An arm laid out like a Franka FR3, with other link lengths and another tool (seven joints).
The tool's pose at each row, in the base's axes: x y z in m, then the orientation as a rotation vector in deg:
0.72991 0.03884 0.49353 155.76 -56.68 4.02
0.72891 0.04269 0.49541 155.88 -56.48 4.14
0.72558 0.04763 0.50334 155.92 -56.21 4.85
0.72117 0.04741 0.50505 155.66 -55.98 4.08
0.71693 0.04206 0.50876 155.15 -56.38 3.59
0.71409 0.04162 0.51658 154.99 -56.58 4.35
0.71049 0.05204 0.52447 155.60 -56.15 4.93
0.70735 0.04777 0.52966 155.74 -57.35 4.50
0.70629 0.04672 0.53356 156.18 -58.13 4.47
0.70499 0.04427 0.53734 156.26 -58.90 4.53
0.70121 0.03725 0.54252 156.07 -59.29 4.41
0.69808 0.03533 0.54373 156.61 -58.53 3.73
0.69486 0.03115 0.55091 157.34 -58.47 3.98
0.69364 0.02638 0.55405 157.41 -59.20 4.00
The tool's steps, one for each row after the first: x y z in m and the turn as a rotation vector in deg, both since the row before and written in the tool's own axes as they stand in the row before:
-0.00294 -0.00181 -0.00273 0.08 0.08 -0.14
-0.00462 0.00015 -0.00877 0.14 0.49 -0.12
-0.00303 0.00332 -0.00147 -0.49 -0.36 -0.16
0.00052 0.00747 -0.00207 -0.47 -0.23 0.32
-0.00091 0.00391 -0.00730 0.11 0.49 0.23
-0.00821 -0.00359 -0.01018 0.58 0.26 -0.35
0.00095 0.00628 -0.00383 0.34 -0.55 0.71
0.00038 0.00227 -0.00349 0.60 -0.31 0.41
0.00107 0.00339 -0.00306 0.31 -0.14 0.48
0.00235 0.00859 -0.00333 -0.09 -0.09 0.28
-0.00095 0.00369 -0.00064 0.08 -0.45 -0.66
0.00110 0.00654 -0.00595 0.69 -0.06 -0.18
0.00250 0.00488 -0.00202 0.28 -0.14 0.45

